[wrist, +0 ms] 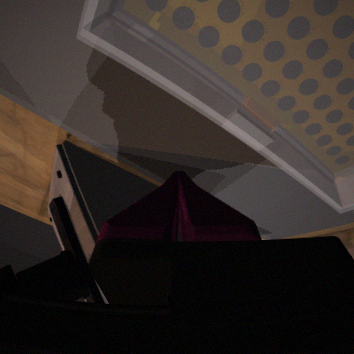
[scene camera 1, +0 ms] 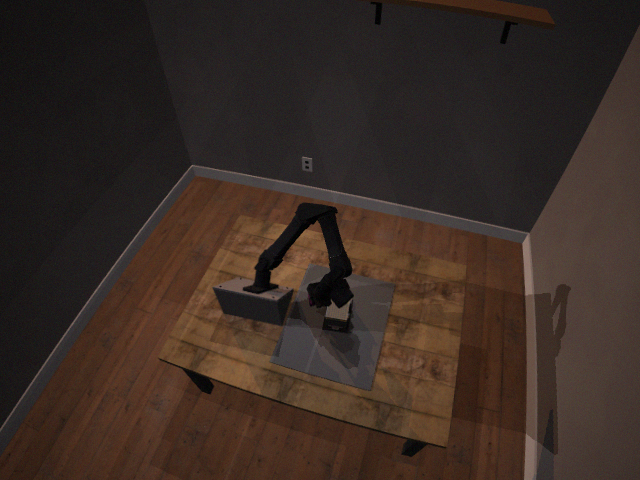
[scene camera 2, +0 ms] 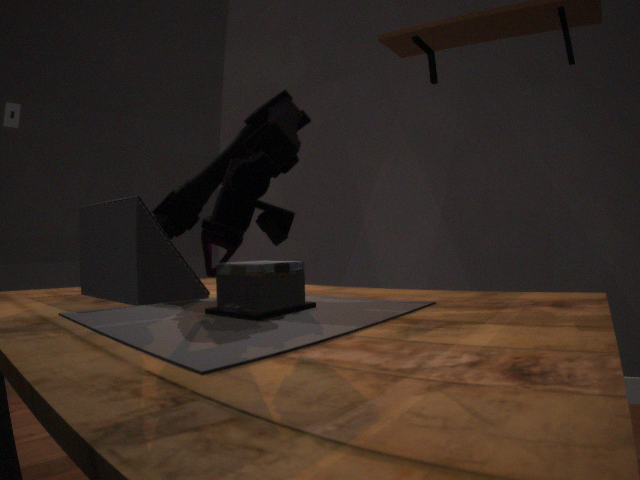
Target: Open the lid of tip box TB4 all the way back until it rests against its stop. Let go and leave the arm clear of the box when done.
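Seen in the pictures: gripper, fingertip midpoint: [wrist: 178,178] [scene camera 1: 311,305] [scene camera 2: 210,276]; arm's base, origin of the base link: [wrist: 84,268] [scene camera 1: 261,288] [scene camera 2: 146,247].
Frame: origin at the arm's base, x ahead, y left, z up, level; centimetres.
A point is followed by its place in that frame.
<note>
The tip box [scene camera 1: 338,313] {x 32.8, y 0.4, z -2.4 cm} [scene camera 2: 260,292] {x 36.6, y -0.9, z -6.4 cm} [wrist: 305,67] stands on a dark base plate [scene camera 2: 258,314] {x 37.5, y -2.3, z -9.3 cm}. Its clear lid [scene camera 2: 262,267] {x 36.5, y -0.4, z -2.9 cm} [wrist: 192,100] {x 27.2, y 6.2, z -2.4 cm} lies flat and closed on top, with a yellow tip rack with round grey spots showing through it in the wrist view. A small tab [wrist: 250,127] {x 27.8, y 4.5, z -2.4 cm} sits midway along the lid's near edge. No TB4 label can be read. My gripper [scene camera 1: 312,301] {x 20.8, y 1.8, z -5.0 cm} [scene camera 2: 210,274] {x 20.8, y 1.8, z -5.0 cm} [wrist: 178,178] {x 20.8, y 1.8, z -5.0 cm} is shut and empty, its dark red fingertips together. It is beside the box on the arm-base side, near lid height. Contact with the lid does not show.
The box stands on a grey mat [scene camera 1: 320,356] {x 30.8, y -16.0, z -10.2 cm} [scene camera 2: 361,312] {x 45.4, y 11.5, z -10.1 cm} on the wooden table [scene camera 1: 423,330] {x 67.4, y 7.6, z -10.4 cm} [scene camera 2: 465,413] {x 73.4, y -18.9, z -10.4 cm}. The arm's grey wedge-shaped mount [scene camera 1: 253,305] {x 1.2, y -9.5, z 2.4 cm} [scene camera 2: 109,253] {x 0.9, y -9.5, z -1.0 cm} stands on the other side of the gripper from the box. A wall shelf [scene camera 1: 480,10] [scene camera 2: 496,25] hangs high behind.
</note>
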